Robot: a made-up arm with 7 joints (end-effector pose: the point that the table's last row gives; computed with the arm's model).
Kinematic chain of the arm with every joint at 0, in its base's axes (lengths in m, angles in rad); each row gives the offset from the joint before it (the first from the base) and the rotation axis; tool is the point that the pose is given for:
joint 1: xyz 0 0 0.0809 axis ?
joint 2: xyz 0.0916 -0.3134 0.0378 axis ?
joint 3: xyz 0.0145 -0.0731 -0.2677 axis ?
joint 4: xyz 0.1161 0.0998 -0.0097 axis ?
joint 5: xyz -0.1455 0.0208 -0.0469 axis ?
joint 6: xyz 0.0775 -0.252 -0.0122 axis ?
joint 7: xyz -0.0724 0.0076 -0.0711 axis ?
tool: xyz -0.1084 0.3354 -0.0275
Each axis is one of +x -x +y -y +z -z.
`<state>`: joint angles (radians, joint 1 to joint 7).
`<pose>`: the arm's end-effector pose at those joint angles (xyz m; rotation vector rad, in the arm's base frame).
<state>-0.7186 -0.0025 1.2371 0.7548 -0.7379 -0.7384 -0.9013</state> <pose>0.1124 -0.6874 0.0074 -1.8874 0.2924 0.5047</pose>
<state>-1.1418 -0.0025 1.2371 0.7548 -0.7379 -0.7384 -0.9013</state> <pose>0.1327 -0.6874 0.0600 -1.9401 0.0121 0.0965</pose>
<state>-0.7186 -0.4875 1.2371 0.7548 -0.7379 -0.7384 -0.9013</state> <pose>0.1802 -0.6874 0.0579 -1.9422 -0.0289 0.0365</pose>
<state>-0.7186 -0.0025 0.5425 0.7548 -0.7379 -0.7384 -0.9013</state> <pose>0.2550 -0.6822 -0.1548 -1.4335 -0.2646 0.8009</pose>
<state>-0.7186 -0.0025 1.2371 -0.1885 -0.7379 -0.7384 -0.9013</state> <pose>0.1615 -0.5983 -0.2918 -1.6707 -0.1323 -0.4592</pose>
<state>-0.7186 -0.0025 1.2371 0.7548 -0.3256 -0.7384 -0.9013</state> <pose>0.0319 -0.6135 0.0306 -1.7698 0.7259 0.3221</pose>
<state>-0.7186 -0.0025 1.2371 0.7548 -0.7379 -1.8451 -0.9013</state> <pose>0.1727 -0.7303 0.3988 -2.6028 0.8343 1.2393</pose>
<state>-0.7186 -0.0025 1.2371 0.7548 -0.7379 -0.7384 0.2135</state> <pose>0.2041 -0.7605 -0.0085 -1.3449 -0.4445 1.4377</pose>
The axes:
joint 1: +y
joint 2: +y
joint 3: -x
joint 4: +z
joint 5: +y
joint 6: -z
joint 7: -y

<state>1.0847 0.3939 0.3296 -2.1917 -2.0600 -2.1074 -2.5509</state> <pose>-0.5605 -0.1172 0.1330 1.4736 -0.3614 1.1428</pose>
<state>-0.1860 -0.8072 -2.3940 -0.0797 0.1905 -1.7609 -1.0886</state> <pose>0.3250 -0.1508 -0.3523 0.1296 -1.8425 2.0120</pose>
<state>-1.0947 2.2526 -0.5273 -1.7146 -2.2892 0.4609 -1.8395</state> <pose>0.0794 -0.1020 -0.0910 -0.5854 0.6375 -1.5290</pose>
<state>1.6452 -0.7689 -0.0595 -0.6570 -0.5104 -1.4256 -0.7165</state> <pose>-0.5917 -0.3202 -0.0307 -0.3563 1.2086 0.8211</pose>
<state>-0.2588 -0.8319 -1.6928 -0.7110 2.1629 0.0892 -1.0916</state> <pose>0.1262 -0.3950 0.2484 -0.6518 2.0705 2.0310</pose>
